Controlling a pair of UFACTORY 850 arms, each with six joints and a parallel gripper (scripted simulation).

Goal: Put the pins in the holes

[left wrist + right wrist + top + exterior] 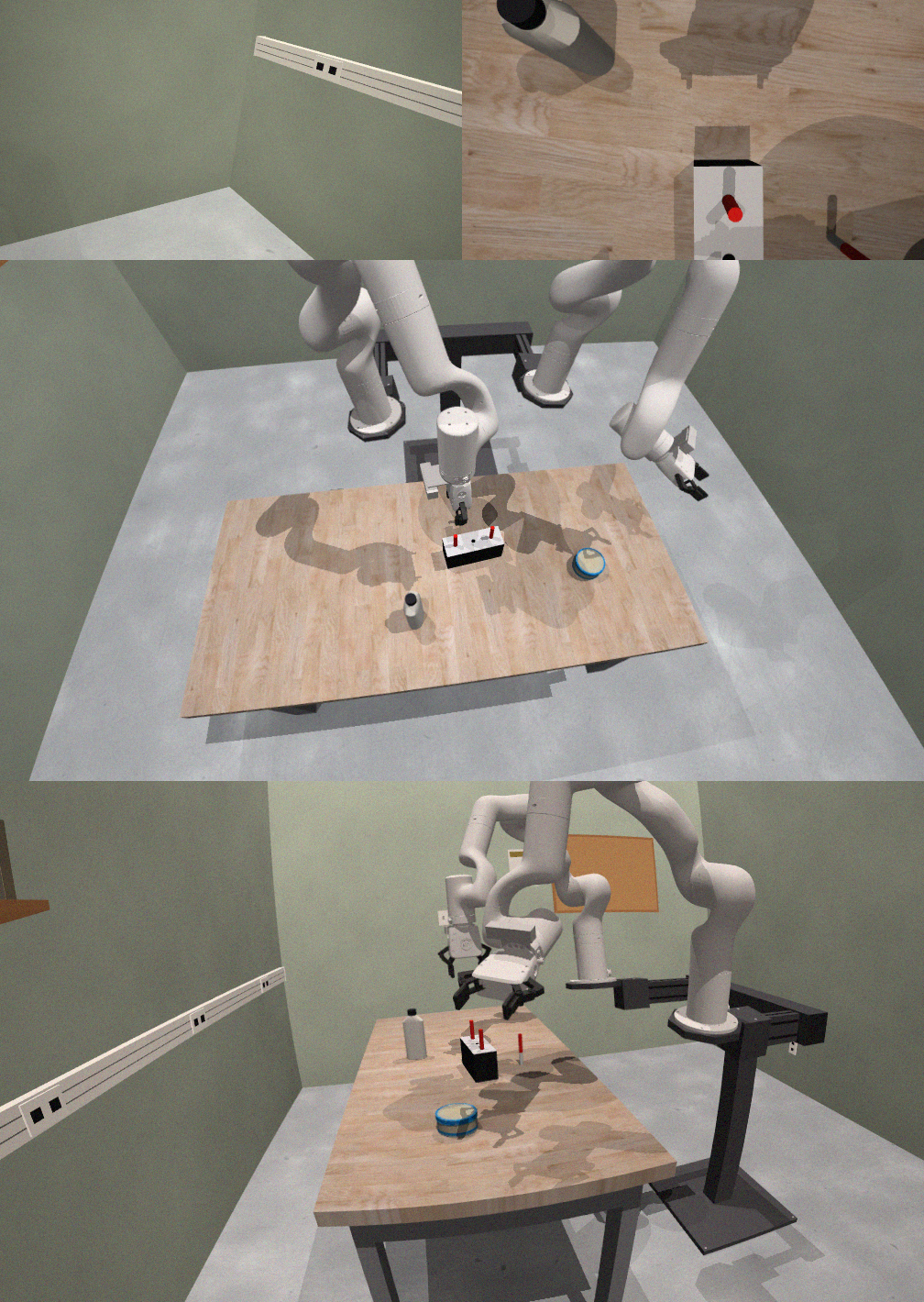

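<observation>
Right now the black block is 260 mm below my right hand and 60 mm to the left of it. Round my right hand: round blue-rimmed tin 420 mm to the left, 280 mm below, 150 mm ahead; grey bottle 190 mm below, 170 mm to the right, 170 mm ahead.
</observation>
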